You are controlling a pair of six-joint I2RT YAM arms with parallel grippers.
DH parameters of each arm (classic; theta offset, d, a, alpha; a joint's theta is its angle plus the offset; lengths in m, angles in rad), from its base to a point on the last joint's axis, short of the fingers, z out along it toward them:
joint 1: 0 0.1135 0.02 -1.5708
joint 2: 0 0 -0.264 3.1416
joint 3: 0.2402 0 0.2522 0
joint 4: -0.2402 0 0.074 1.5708
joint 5: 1.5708 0 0 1.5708
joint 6: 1.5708 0.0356 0 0
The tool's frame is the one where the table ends.
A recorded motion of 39 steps. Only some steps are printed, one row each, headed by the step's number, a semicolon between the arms.
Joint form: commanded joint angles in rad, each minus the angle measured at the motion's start. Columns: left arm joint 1, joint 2, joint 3, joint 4, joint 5, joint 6; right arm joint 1, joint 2, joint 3, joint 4, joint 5, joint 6.
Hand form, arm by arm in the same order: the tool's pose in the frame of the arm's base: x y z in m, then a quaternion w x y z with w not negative. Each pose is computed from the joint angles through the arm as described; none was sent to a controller.
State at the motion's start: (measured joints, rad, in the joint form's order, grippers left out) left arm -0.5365 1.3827 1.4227 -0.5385 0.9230 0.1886; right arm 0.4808 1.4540 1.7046 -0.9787 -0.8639 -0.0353
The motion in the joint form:
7: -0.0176 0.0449 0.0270 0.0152 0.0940 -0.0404; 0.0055 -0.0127 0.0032 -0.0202 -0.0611 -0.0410
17: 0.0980 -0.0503 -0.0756 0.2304 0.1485 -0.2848; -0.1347 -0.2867 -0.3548 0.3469 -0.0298 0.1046
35: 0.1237 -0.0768 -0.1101 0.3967 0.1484 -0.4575; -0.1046 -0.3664 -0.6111 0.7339 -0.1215 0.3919
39: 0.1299 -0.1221 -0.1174 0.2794 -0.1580 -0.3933; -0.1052 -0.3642 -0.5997 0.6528 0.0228 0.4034
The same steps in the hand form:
7: 0.2453 -0.1874 0.3956 0.35161 0.49151 0.62030 -0.50002; 0.2319 0.1548 0.4339 0.27368 -0.40139 0.73491 0.47317
17: 0.2483 -0.1509 0.4073 0.38614 0.41747 0.62846 -0.53072; 0.2099 0.1052 0.4179 0.39383 -0.33297 0.72470 0.45698
35: 0.2491 -0.1432 0.4177 0.40455 0.38145 0.62189 -0.55144; 0.2058 0.1132 0.3866 0.37495 -0.29899 0.68991 0.54226
39: 0.2464 -0.1329 0.4146 0.46762 0.30579 0.69515 -0.45232; 0.2088 0.1109 0.3813 0.38119 -0.24328 0.73671 0.50275

